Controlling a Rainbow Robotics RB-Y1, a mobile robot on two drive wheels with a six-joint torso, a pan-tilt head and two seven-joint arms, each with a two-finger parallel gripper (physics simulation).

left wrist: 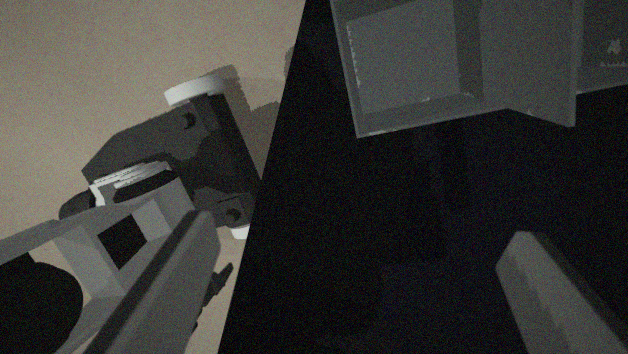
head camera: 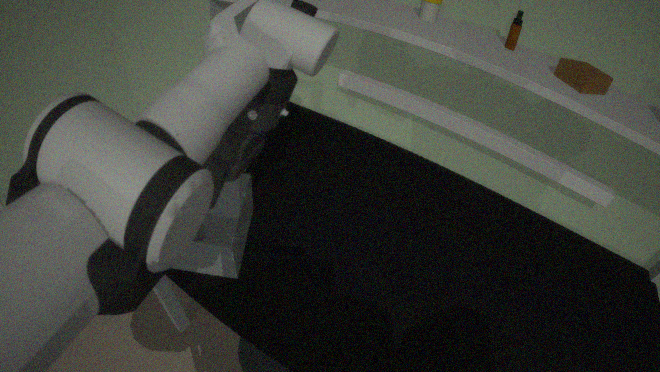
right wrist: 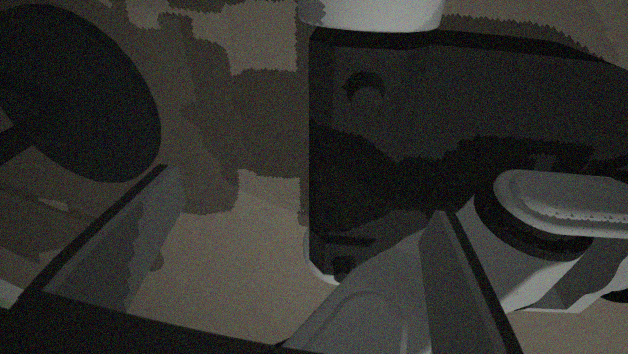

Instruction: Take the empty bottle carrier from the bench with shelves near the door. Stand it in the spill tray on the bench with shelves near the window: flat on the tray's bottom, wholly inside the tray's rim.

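Where they show: left gripper, between the fingertips: (left wrist: 355,238) (head camera: 224,185); right gripper, between the fingertips: (right wrist: 303,205); robot's base, origin of its link: (left wrist: 238,152).
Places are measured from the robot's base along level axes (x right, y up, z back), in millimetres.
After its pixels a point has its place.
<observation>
The grey bottle carrier (head camera: 234,202) @(y 886, x -90, z -676 mm) (left wrist: 407,65) @(y 766, x -123, z -632 mm) stands on the black bench top (head camera: 400,225) @(y 763, x 295, z -723 mm) (left wrist: 425,305) @(y 763, x 186, z -577 mm), near the bench's left end in the head view, where my left arm partly covers it. In the left wrist view part of it shows at the upper right, beyond the fingertips and apart from them; its handle cannot be made out. My left gripper (left wrist: 355,238) @(y 1022, x -83, z -577 mm) is open and empty. Its dark body shows above the carrier in the head view, the fingertips largely hidden. My right gripper (right wrist: 303,205) @(y 469, x 223, z -40 mm) is open, with floor and my own base behind it. The spill tray does not show.
Above the bench's back run a shelf board (head camera: 450,51) @(y 1214, x 297, z -734 mm) and a lower pale bar (head camera: 475,136) @(y 931, x 526, z -893 mm). On the shelf stand a yellow-lidded jar (head camera: 430,12) @(y 1244, x 320, z -924 mm), an amber bottle (head camera: 513,35) @(y 1255, x 483, z -818 mm) and a brown box (head camera: 582,76) @(y 1251, x 548, z -644 mm). My dark base (left wrist: 210,150) @(y 192, x -61, z -10 mm) (right wrist: 450,100) @(y 169, x 156, z 122 mm) stands close to the bench's edge.
</observation>
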